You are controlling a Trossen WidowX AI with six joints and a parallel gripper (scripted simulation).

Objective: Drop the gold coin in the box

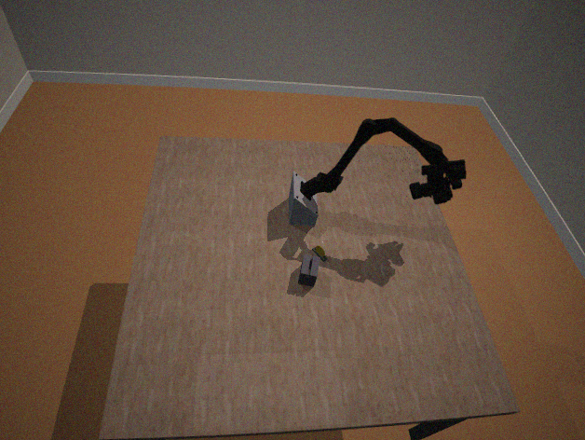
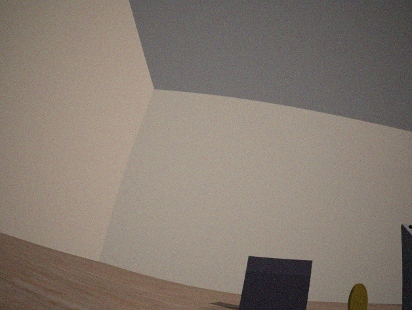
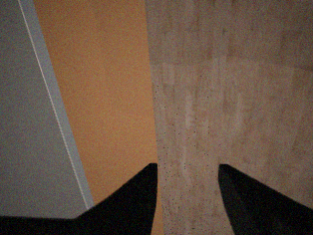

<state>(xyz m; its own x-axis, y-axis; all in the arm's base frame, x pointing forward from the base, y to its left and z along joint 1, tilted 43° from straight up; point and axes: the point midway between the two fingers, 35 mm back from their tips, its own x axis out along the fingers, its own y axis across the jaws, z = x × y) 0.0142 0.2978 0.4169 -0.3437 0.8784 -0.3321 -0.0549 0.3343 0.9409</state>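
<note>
My gripper tip is now 220 mm short of the gold coin, 430 mm to the left of it and 160 mm above it.
</note>
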